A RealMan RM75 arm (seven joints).
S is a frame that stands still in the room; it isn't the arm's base.
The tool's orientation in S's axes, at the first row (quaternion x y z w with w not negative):
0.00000, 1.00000, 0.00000, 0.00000
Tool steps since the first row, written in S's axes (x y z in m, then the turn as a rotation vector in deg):
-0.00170, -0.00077, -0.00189, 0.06, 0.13, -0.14
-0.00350, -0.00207, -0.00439, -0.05, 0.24, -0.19
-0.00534, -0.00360, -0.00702, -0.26, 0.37, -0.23
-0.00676, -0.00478, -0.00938, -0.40, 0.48, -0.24
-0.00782, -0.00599, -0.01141, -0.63, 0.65, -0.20
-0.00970, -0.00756, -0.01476, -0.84, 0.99, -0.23
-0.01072, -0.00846, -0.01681, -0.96, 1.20, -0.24
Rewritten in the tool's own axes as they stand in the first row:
0.00170, -0.00077, 0.00189, -0.06, 0.13, 0.14
0.00350, -0.00207, 0.00439, 0.05, 0.24, 0.19
0.00534, -0.00360, 0.00702, 0.26, 0.37, 0.23
0.00676, -0.00478, 0.00938, 0.40, 0.48, 0.24
0.00782, -0.00599, 0.01141, 0.63, 0.65, 0.20
0.00970, -0.00756, 0.01476, 0.84, 0.99, 0.23
0.01072, -0.00846, 0.01681, 0.96, 1.20, 0.24

